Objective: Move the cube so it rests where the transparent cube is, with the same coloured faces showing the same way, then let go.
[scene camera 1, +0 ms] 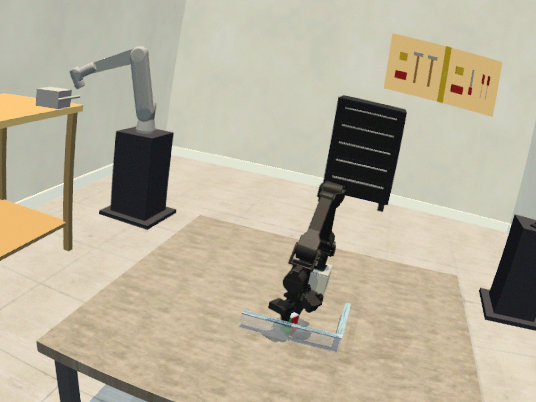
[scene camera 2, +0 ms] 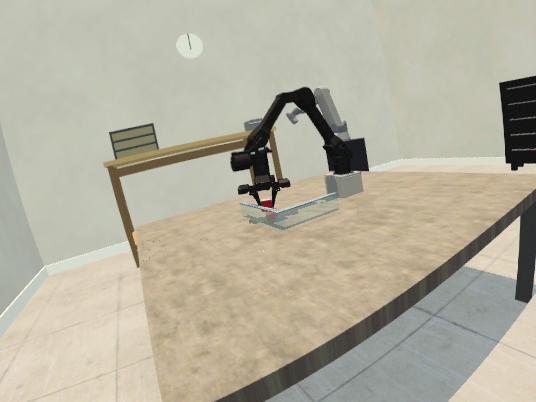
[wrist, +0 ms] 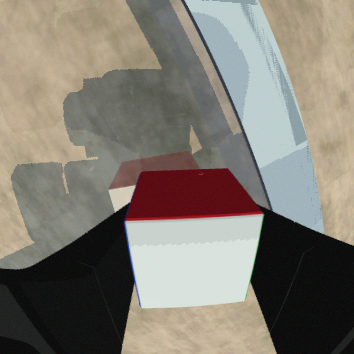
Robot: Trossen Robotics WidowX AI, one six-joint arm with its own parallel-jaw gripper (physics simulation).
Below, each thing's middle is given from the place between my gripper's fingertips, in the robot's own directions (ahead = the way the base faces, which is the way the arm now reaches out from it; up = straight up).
Labels:
The transparent cube (wrist: 120,190) is 10 mm behind my hand and 20 mm below it. Also, from my hand: L-shaped glass frame (scene camera 1: 275,328) (70 mm behind, 10 mm to the left, 10 mm below).

